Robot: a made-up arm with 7 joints. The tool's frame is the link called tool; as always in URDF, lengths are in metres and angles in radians. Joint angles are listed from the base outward. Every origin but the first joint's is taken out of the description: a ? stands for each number. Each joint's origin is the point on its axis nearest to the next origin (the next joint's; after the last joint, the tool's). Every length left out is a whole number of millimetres.
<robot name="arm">
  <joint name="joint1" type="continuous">
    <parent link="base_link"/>
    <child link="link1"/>
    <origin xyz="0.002 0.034 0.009" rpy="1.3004 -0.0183 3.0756"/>
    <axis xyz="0 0 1"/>
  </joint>
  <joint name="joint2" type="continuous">
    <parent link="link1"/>
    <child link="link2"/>
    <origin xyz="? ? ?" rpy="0.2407 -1.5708 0"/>
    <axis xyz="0 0 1"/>
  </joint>
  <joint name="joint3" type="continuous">
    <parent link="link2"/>
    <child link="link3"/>
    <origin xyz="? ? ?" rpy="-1.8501 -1.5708 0"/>
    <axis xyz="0 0 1"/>
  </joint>
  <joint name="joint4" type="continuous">
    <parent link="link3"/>
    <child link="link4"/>
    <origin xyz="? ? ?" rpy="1.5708 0 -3.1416"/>
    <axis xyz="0 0 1"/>
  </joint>
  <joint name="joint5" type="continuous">
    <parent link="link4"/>
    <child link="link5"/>
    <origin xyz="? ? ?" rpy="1.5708 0 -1.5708"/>
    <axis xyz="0 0 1"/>
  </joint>
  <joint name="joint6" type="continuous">
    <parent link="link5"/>
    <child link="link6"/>
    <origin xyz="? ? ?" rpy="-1.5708 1.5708 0"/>
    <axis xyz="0 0 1"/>
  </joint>
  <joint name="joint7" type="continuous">
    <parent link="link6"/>
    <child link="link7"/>
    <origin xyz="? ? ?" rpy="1.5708 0 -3.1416"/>
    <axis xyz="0 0 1"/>
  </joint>
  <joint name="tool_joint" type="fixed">
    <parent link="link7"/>
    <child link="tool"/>
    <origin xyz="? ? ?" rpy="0 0 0"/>
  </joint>
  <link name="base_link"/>
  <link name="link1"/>
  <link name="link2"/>
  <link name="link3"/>
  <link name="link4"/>
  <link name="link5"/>
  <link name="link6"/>
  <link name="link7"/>
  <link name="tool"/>
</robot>
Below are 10 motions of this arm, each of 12 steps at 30 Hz.
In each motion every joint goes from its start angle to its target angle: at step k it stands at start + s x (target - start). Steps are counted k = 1, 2, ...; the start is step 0. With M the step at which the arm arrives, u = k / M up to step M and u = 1 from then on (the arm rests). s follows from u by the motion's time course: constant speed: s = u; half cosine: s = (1 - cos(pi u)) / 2; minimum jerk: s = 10 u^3 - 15 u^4 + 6 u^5.
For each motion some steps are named. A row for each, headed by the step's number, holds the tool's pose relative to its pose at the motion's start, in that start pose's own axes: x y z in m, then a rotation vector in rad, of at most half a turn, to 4 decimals.
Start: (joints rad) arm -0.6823 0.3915 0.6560 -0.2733 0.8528 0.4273 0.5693
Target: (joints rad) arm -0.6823 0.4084 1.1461 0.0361 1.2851 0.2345 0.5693
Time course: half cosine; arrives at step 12
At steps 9, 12:
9: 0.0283 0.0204 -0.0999 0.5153 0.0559 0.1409
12: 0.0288 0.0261 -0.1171 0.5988 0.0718 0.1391

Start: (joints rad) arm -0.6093 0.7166 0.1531 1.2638 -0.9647 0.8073 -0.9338
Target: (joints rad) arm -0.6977 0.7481 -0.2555 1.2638 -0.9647 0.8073 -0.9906
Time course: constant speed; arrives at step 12
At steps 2, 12:
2: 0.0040 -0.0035 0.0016 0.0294 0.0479 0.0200
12: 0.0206 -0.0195 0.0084 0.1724 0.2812 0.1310

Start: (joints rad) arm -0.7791 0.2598 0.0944 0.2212 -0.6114 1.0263 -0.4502
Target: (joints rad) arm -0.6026 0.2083 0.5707 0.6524 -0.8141 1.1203 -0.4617
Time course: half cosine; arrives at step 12
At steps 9, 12:
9: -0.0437 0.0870 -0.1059 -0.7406 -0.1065 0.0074
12: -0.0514 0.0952 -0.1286 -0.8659 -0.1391 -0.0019

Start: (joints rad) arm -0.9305 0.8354 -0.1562 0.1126 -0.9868 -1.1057 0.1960
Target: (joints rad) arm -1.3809 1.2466 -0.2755 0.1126 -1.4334 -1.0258 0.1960
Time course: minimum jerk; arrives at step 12
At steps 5, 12:
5: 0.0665 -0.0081 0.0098 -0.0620 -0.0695 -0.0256
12: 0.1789 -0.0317 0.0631 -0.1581 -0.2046 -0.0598

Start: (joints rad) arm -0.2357 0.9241 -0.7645 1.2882 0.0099 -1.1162 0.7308
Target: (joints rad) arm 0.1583 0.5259 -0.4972 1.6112 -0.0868 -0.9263 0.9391
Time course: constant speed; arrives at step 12
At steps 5, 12:
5: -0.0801 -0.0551 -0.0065 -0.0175 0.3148 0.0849
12: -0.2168 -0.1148 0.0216 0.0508 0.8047 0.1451

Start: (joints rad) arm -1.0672 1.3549 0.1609 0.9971 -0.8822 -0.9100 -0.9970
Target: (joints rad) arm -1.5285 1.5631 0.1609 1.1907 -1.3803 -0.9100 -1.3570
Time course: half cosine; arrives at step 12
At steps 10, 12:
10: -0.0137 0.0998 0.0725 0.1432 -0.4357 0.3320
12: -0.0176 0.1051 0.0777 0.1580 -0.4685 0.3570

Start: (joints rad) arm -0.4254 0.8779 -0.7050 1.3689 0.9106 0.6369 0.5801
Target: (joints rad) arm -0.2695 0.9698 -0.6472 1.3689 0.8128 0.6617 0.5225
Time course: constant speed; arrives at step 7
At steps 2, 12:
2: -0.0066 -0.0174 -0.0112 0.0227 0.0224 -0.0588
12: -0.0233 -0.0565 -0.0425 0.0822 0.0847 -0.1965

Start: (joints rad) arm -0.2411 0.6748 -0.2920 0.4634 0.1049 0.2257 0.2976
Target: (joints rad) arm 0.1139 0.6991 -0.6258 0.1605 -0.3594 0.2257 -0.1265
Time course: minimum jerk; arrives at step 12
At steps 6, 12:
6: -0.0581 -0.0505 -0.0241 -0.1261 0.0334 -0.4844
12: -0.1331 -0.0919 -0.0441 -0.3107 0.0995 -0.9876

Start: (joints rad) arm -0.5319 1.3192 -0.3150 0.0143 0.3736 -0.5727 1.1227
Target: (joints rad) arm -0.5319 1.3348 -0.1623 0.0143 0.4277 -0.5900 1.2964
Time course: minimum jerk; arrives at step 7
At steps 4, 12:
4: 0.0170 0.0149 -0.0067 0.0583 -0.0666 0.1606
12: 0.0265 0.0242 -0.0100 0.0899 -0.1080 0.2531

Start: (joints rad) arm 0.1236 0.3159 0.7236 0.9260 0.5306 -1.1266 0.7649
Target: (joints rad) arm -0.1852 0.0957 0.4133 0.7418 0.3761 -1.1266 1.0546
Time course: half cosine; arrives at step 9
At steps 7, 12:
7: 0.0167 -0.1562 0.0955 -0.5247 -0.0547 0.2533
12: 0.0186 -0.1736 0.1135 -0.5995 -0.0518 0.2837

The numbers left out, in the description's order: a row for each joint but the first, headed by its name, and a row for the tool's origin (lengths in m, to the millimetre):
joint2: 0.003 -0.012 0
joint3: -0.062 -0.251 0
joint4: 0.02 0.002 0
joint5: -0.176 -0.012 0
joint6: 0 0 0
joint7: -0.037 0 0
tool: 0 0 0

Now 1 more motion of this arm.
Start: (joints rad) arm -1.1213 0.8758 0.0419 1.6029 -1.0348 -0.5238 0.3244
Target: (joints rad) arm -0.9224 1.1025 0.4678 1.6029 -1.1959 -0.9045 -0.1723
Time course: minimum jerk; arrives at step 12
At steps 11, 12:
11: 0.0439 0.1099 0.0771 -0.2656 -0.5301 -0.0301
12: 0.0440 0.1104 0.0775 -0.2660 -0.5333 -0.0302

